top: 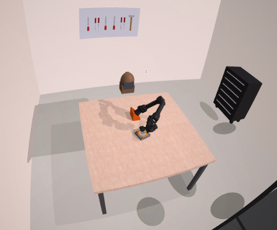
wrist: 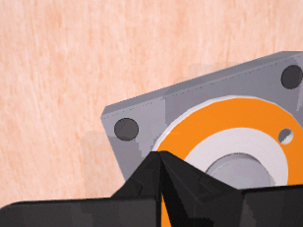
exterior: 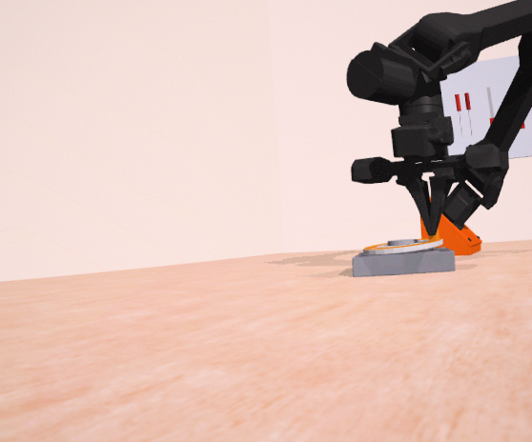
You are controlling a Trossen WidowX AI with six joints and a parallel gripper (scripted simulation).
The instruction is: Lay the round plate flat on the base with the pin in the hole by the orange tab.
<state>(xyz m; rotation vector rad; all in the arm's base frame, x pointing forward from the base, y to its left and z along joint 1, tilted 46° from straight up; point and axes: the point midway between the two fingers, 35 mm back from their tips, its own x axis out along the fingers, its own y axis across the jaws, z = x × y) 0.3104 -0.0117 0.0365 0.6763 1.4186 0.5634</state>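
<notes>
Right now my gripper tip is 20 mm to the left of the round plate, 20 mm past it and 10 mm above it. The rest, counted from my gripper tip: base: 40 mm to the right, 30 mm behind, 20 mm below.
</notes>
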